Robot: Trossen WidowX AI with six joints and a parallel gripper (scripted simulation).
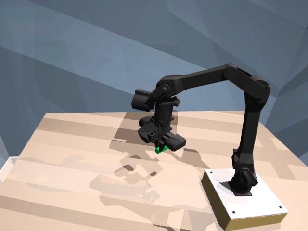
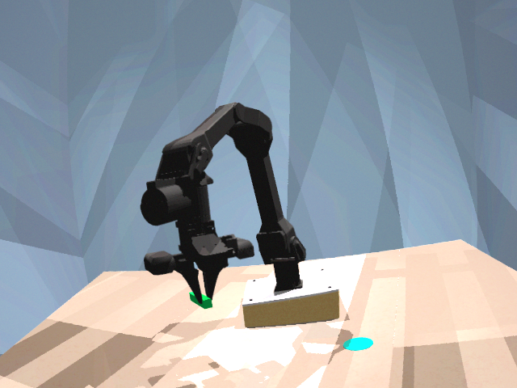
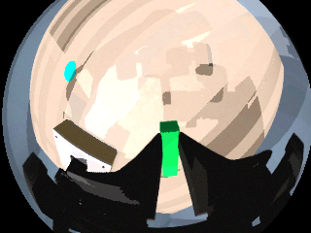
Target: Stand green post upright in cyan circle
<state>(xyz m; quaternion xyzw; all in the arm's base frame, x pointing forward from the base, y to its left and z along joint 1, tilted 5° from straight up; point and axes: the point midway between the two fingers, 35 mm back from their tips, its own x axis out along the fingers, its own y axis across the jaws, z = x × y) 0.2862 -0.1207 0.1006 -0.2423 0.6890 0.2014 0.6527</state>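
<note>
Now: the cyan circle 270 mm to the left of my gripper tip, 130 mm below it and 50 mm behind it. The rest, counted from my gripper tip: green post: 20 mm behind, 10 mm to the right.
</note>
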